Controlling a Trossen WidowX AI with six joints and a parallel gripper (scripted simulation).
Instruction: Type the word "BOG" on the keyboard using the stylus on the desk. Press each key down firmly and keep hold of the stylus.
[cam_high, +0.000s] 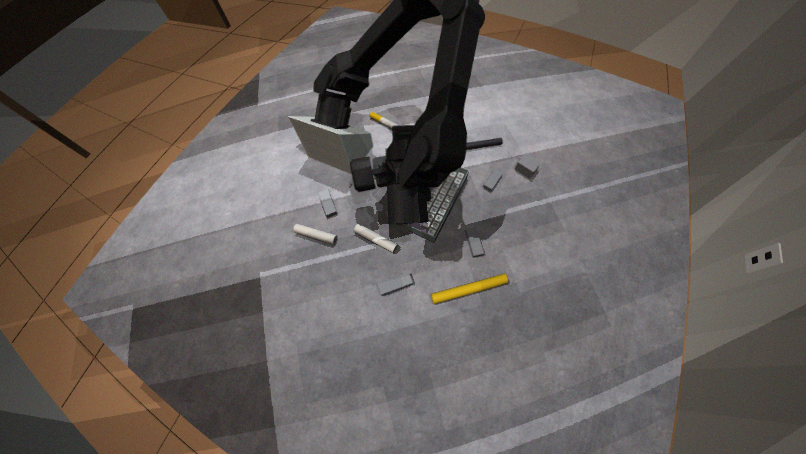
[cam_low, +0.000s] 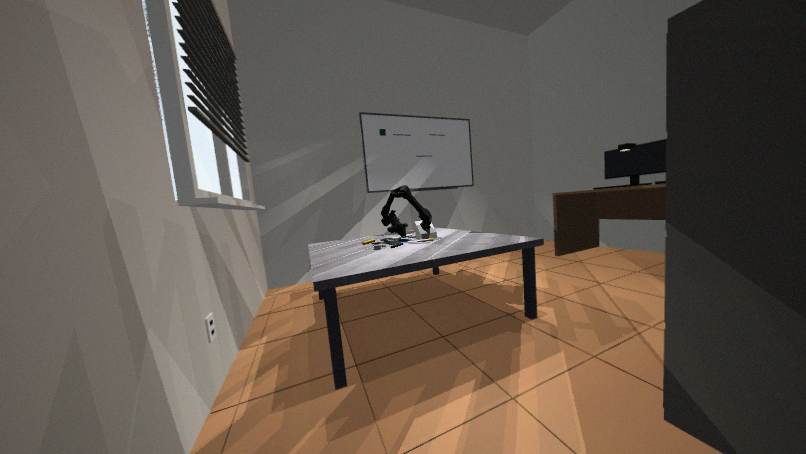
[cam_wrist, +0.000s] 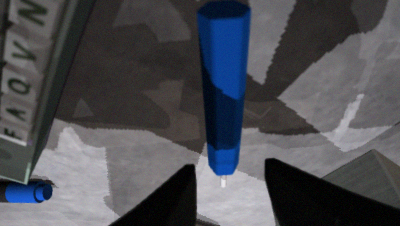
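Now: gripper tip 10 mm past the blue stylus, 10 mm to the right of it and 20 mm above it. From my gripper tip the other things lie so: yellow cylinder 210 mm ahead, 190 mm to the right, 20 mm below; white-and-yellow cylinder 100 mm behind, 160 mm to the left, 20 mm below; blue-and-black marker 120 mm ahead, 140 mm to the left, 20 mm below.
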